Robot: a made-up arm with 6 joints. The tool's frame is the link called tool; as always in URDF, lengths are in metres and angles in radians.
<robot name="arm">
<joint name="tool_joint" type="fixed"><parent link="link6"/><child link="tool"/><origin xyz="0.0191 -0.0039 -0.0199" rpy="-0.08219 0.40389 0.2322"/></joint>
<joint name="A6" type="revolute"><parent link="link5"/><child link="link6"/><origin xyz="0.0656 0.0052 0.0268"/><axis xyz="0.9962 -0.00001 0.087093"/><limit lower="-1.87" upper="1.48"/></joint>
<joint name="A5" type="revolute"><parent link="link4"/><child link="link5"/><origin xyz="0.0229 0.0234 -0.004"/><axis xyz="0.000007 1 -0.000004"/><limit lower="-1.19" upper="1.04"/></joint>
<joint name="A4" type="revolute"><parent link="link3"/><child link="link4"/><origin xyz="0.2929 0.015 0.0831"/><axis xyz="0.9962 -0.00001 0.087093"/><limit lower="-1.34" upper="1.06"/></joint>
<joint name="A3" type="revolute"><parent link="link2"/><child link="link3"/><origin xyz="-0.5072 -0.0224 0.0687"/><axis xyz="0.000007 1 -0.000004"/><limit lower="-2.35" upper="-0.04"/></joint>
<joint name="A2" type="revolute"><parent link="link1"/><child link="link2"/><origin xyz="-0.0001 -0.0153 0.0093"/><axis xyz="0.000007 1 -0.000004"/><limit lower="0.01" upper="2.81"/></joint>
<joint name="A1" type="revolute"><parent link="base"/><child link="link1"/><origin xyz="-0.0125 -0.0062 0.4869"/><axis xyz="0 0 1"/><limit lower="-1.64" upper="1.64"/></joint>
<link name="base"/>
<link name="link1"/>
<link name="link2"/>
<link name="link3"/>
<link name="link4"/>
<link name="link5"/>
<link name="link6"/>
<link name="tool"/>
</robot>
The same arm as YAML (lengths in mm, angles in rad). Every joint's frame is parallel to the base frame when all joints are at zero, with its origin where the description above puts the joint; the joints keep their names.
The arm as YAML. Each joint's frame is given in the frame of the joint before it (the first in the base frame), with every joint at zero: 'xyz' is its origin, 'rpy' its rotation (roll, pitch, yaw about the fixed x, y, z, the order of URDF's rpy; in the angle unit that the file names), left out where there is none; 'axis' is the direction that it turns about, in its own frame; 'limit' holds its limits. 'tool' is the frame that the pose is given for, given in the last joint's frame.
units:
  length: mm
  angle: rad
joints:
  - name: A1
    type: revolute
    origin:
      xyz: [-12.5, -6.2, 486.9]
    axis: "+z"
    limit:
      lower: -1.64
      upper: 1.64
  - name: A2
    type: revolute
    origin:
      xyz: [-0.1, -15.3, 9.3]
    axis: "+y"
    limit:
      lower: 0.01
      upper: 2.81
  - name: A3
    type: revolute
    origin:
      xyz: [-507.2, -22.4, 68.7]
    axis: "+y"
    limit:
      lower: -2.35
      upper: -0.04
  - name: A4
    type: revolute
    origin:
      xyz: [292.9, 15.0, 83.1]
    axis: [0.9962, 0.0, 0.0871]
    limit:
      lower: -1.34
      upper: 1.06
  - name: A5
    type: revolute
    origin:
      xyz: [22.9, 23.4, -4.0]
    axis: "+y"
    limit:
      lower: -1.19
      upper: 1.04
  - name: A6
    type: revolute
    origin:
      xyz: [65.6, 5.2, 26.8]
    axis: [0.9962, 0.0, 0.0871]
    limit:
      lower: -1.87
      upper: 1.48
tool:
  origin:
    xyz: [19.1, -3.9, -19.9]
    rpy: [-0.0822, 0.4039, 0.2322]

